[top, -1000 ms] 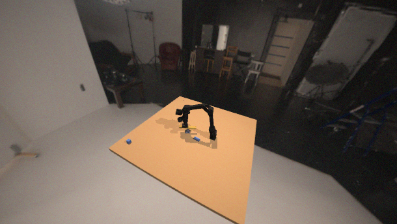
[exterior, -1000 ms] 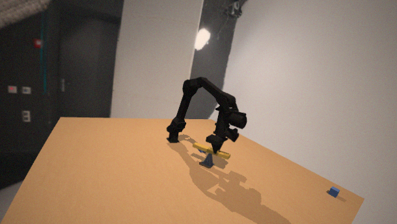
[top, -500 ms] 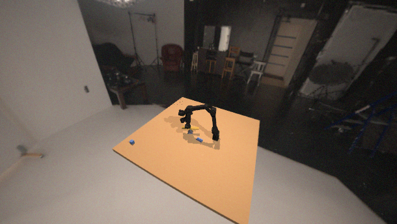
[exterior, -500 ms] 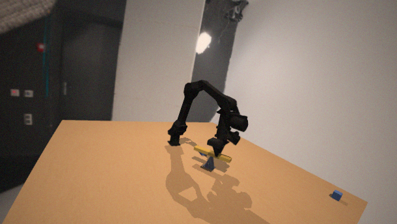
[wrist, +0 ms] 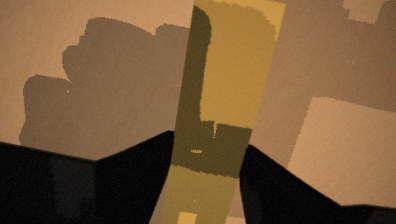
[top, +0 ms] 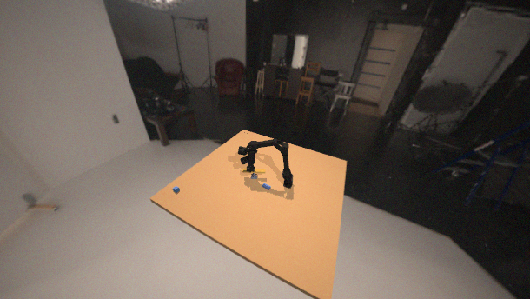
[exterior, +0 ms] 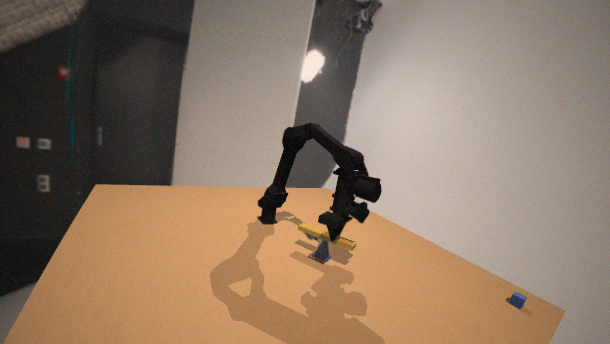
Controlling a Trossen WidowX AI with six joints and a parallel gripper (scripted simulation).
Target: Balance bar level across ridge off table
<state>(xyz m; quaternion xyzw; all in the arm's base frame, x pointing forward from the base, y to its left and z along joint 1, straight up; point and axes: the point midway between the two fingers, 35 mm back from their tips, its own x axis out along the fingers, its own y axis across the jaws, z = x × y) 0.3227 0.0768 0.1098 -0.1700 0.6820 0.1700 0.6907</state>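
Now: gripper tip 3 cm past the yellow bar and 1 cm to the left of it. Also, from my gripper tip: blue cube (42 cm ahead, 42 cm to the left, 6 cm below).
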